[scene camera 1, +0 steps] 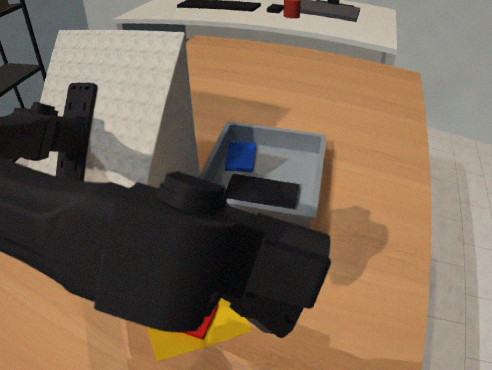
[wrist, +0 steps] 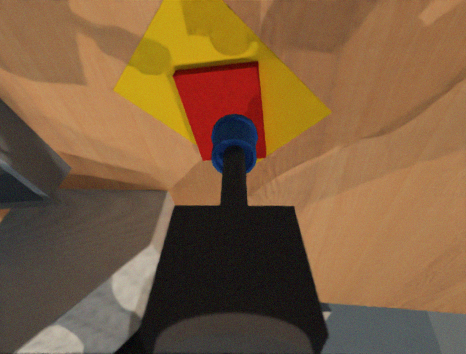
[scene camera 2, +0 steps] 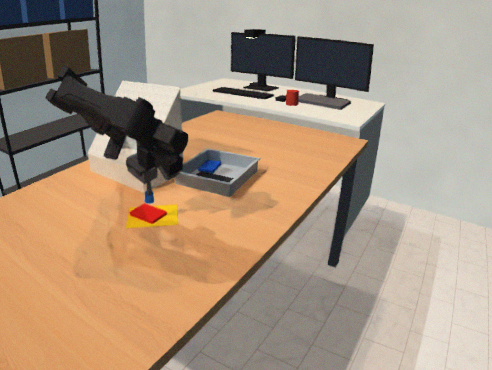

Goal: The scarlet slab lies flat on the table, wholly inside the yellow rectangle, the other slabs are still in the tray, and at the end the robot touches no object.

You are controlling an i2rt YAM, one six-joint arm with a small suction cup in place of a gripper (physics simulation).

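Seen in the pictures: hand, its tool point: [wrist: 234, 136] [scene camera 2: 149, 200]; arm's base, origin of its link: [scene camera 1: 76, 136] [wrist: 129, 352] [scene camera 2: 120, 133].
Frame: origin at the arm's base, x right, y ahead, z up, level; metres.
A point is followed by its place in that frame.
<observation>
The scarlet slab [scene camera 1: 206, 325] @[x 0.187, y 0.332, z -0.148 m] [scene camera 2: 148, 213] @[x 0.181, y 0.294, z -0.148 m] [wrist: 220, 95] @[x 0.176, y 0.313, z -0.148 m] lies flat on the yellow rectangle [scene camera 1: 170, 346] @[x 0.237, y 0.292, z -0.157 m] [scene camera 2: 171, 216] @[x 0.146, y 0.354, z -0.157 m] [wrist: 295, 102] @[x 0.236, y 0.296, z -0.157 m]. In the wrist view one slab corner overlaps the rectangle's edge; I cannot tell if it is wholly inside. My suction cup [scene camera 2: 149, 198] [wrist: 234, 131] is blue and hangs a little above the slab, apart from it and holding nothing. The arm hides the cup and most of the slab in scene camera 1. A blue slab [scene camera 1: 241, 156] @[x -0.197, y 0.255, z -0.145 m] [scene camera 2: 209, 166] @[x -0.191, y 0.258, z -0.145 m] and a black slab [scene camera 1: 264, 192] @[x -0.106, y 0.333, z -0.144 m] [scene camera 2: 215, 177] @[x -0.122, y 0.331, z -0.144 m] are in the grey tray [scene camera 1: 319, 175] @[x -0.145, y 0.430, z -0.107 m] [scene camera 2: 202, 186] @[x -0.037, y 0.336, z -0.142 m].
A large pale block with a sloping face [scene camera 1: 125, 65] @[x -0.086, y 0.085, z 0.108 m] [scene camera 2: 150, 95] @[x -0.101, y 0.067, z 0.124 m] stands beside the tray and behind the arm. A white desk [scene camera 1: 165, 14] [scene camera 2: 340, 111] with monitors and a red mug [scene camera 1: 292, 8] [scene camera 2: 292, 97] stands beyond the table.
</observation>
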